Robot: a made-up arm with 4 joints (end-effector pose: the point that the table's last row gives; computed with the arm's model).
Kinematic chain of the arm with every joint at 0, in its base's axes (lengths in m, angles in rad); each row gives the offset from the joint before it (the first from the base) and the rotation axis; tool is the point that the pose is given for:
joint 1: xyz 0 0 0.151 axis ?
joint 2: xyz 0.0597 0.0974 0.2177 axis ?
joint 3: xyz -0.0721 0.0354 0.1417 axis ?
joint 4: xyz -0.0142 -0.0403 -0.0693 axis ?
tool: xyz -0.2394 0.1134 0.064
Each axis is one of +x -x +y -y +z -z.
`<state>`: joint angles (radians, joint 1 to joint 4).
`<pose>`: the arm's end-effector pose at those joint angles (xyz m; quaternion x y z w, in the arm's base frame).
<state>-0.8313 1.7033 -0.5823 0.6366</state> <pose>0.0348 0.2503 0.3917 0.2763 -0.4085 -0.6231 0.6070</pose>
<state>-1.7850 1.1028 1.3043 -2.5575</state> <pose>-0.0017 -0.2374 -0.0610 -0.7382 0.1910 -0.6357 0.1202</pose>
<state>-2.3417 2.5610 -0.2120 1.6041</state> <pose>0.3474 -0.2010 0.2424 0.1972 0.4007 -0.8649 0.2289</pose>
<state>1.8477 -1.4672 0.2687 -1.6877</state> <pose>0.2068 0.5132 0.0544 0.0306 -0.0322 -0.6702 0.7409</pose>
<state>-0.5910 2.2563 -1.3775 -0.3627</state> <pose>-0.0241 0.2972 0.4079 0.6620 -0.6621 -0.3499 0.0302</pose>
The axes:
joint 1: -x
joint 2: -y
joint 3: +z
joint 4: -x

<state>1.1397 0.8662 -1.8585 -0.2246</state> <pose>-0.0275 0.4795 -0.0248 0.0617 -0.6534 -0.4061 0.6358</pose>
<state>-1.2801 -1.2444 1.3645 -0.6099</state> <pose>0.1947 -0.4258 0.1613 0.7264 0.2587 0.6326 0.0716</pose>
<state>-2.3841 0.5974 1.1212 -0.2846</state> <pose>-0.2219 -0.1021 -0.0642 0.7503 -0.5648 0.0368 0.3417</pose>
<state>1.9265 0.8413 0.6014 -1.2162</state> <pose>-0.2546 0.1784 0.1497 -0.4166 0.2706 0.3899 0.7754</pose>
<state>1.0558 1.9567 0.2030 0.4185</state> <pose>0.1086 -0.0279 -0.0592 -0.4356 -0.7660 0.3123 0.3548</pose>
